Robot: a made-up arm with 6 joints.
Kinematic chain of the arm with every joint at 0, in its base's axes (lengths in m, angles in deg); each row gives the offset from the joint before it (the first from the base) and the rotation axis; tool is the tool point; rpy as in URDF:
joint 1: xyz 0 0 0.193 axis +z
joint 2: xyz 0 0 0 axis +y
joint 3: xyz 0.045 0 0.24 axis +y
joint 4: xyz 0.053 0 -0.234 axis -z
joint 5: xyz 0 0 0 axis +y
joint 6: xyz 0.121 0 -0.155 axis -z
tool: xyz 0 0 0 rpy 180 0 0
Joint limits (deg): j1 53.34..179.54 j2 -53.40..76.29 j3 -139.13..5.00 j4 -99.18..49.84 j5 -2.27..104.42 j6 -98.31..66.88
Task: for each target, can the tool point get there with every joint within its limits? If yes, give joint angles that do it. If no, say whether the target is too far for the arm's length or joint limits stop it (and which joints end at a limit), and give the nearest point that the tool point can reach.
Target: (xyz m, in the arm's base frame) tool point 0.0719 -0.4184 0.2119
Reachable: no: joint limits stop it (at a limit: joint 1, joint 2, joint 3) | nearest point 0.0384 -0.1740 0.1593 | short by 0.252 m
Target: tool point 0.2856 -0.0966 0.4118
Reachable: no: joint limits stop it (at a limit: joint 1, joint 2, joint 5) | nearest point 0.2314 0.0096 0.4199 | short by 0.120 m
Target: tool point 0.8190 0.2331 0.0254
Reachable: no: too far | nearest point 0.4660 0.3256 0.0825 | short by 0.369 m
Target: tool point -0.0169 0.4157 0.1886
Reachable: yes | joints 93.40 2.11 -48.01 17.44 30.37 -68.93
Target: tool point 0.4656 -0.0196 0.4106
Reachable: no: joint limits stop it (at a limit: joint 1, joint 5) | nearest point 0.3012 0.1028 0.4106 | short by 0.205 m
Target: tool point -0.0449 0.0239 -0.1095
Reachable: yes | joints 135.09 56.56 -24.00 -50.73 32.40 -26.84
